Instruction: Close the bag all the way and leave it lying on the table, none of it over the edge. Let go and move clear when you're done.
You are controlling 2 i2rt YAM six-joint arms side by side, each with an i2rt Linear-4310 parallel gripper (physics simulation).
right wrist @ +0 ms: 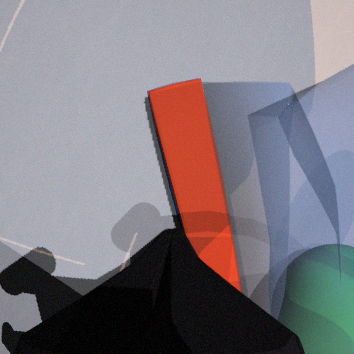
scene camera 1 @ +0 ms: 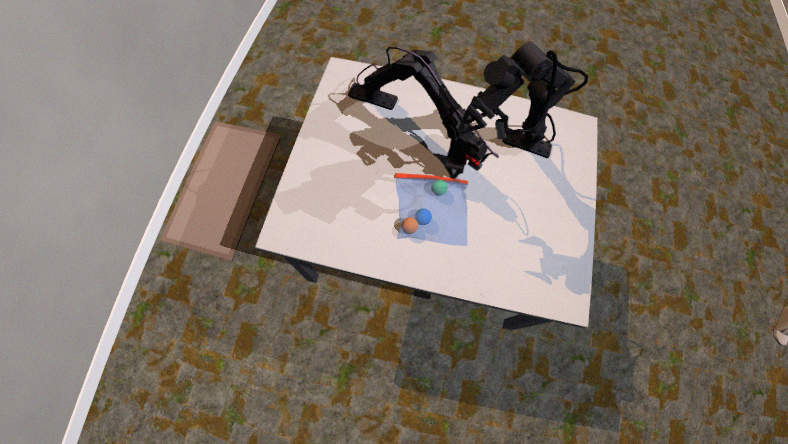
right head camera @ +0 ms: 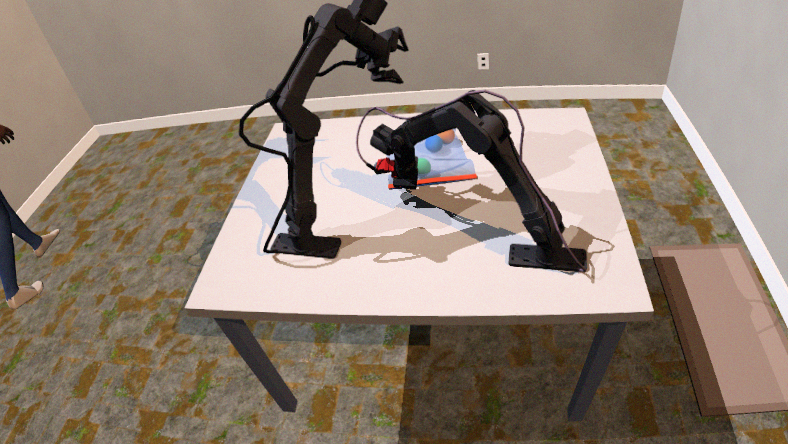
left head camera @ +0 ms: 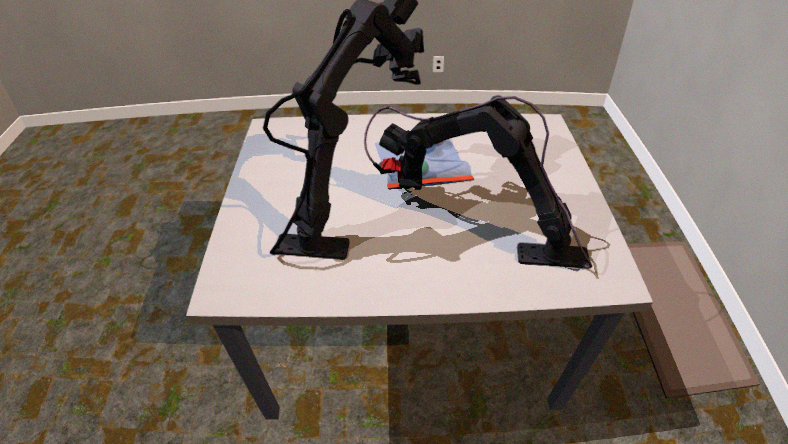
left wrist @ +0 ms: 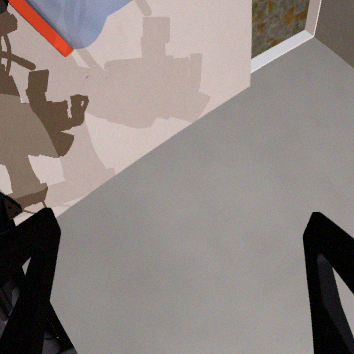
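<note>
A translucent blue bag (left head camera: 449,161) (right head camera: 458,158) (scene camera 1: 452,220) (left wrist: 90,20) (right wrist: 320,125) lies on the table, with a red strip (left head camera: 446,180) (right head camera: 452,178) (scene camera 1: 419,176) (left wrist: 42,27) (right wrist: 187,150) along one edge. A green ball (right head camera: 423,166) (scene camera 1: 439,187) (right wrist: 320,295), a blue ball (right head camera: 433,143) (scene camera 1: 423,216) and an orange ball (right head camera: 446,136) (scene camera 1: 409,225) show at it. My right gripper (left head camera: 408,186) (right head camera: 405,187) (scene camera 1: 453,174) (right wrist: 173,241) is shut, its tips at the strip; contact is unclear. My left gripper (left head camera: 420,59) (right head camera: 404,65) (scene camera 1: 481,131) (left wrist: 179,224) is open and empty, high above the table.
The white table (left head camera: 419,286) (right head camera: 419,286) (scene camera 1: 523,286) bears both arm bases. A translucent brownish box (left head camera: 683,308) (right head camera: 727,330) (scene camera 1: 209,193) lies on the floor beside it. A person's legs (right head camera: 13,237) show at the left of the right head view.
</note>
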